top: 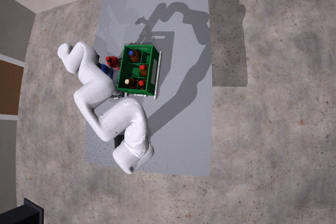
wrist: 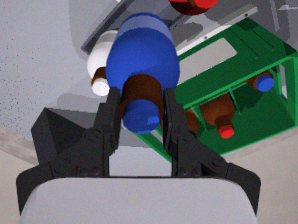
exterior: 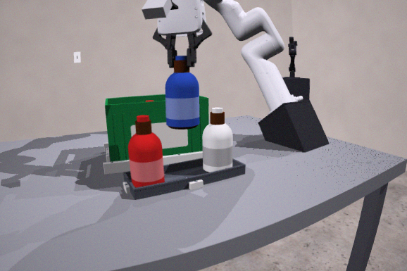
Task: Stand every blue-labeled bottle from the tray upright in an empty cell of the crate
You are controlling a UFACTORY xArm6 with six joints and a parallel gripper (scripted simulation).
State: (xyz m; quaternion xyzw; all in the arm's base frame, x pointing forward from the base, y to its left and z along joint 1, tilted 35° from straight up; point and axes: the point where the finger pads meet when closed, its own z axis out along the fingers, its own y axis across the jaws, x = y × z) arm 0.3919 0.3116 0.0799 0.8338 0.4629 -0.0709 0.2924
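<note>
My gripper is now 7 cm above the blue-labeled bottle. From my hand the other things lie so: red bottle: 19 cm below, 9 cm ahead, 2 cm to the left; white bottle: 19 cm below, 9 cm behind, 2 cm to the right; dark tray: 26 cm below.
</note>
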